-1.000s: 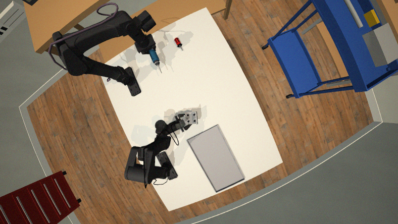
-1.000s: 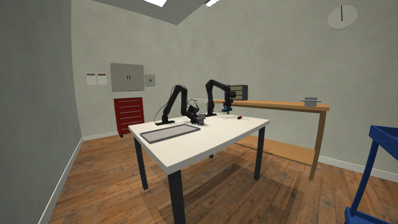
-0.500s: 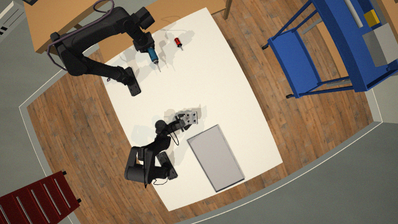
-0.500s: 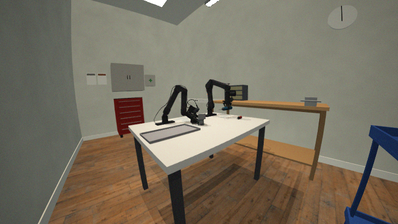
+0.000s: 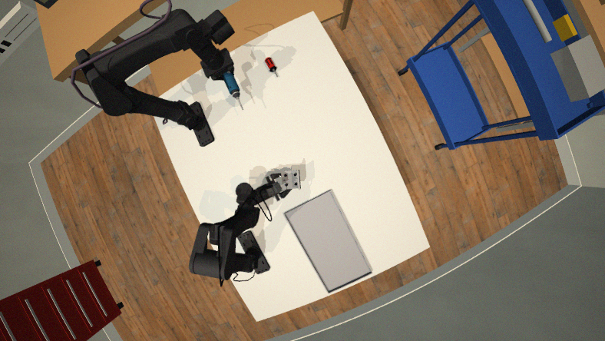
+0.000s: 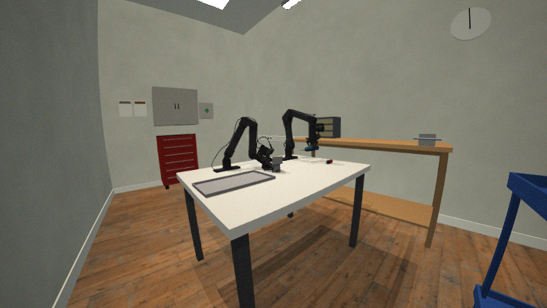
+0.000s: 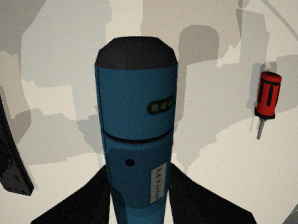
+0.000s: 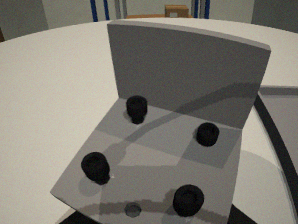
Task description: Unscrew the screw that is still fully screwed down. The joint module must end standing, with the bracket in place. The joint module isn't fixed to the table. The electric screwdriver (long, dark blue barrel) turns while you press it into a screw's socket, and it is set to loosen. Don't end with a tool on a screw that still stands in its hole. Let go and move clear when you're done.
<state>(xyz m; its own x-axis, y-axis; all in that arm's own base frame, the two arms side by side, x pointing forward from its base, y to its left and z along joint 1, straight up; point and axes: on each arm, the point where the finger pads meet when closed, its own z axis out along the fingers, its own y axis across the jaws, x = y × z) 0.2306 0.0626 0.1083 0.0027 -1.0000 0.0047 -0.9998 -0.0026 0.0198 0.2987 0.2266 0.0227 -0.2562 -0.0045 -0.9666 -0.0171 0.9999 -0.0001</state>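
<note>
The grey bracket lies 5 cm above my right hand. Round my right hand: flat grey tray: 4 cm ahead, 32 cm to the right, 2 cm below; then red-handled screwdriver: 11 cm ahead, 47 cm to the left, 1 cm below.
</note>
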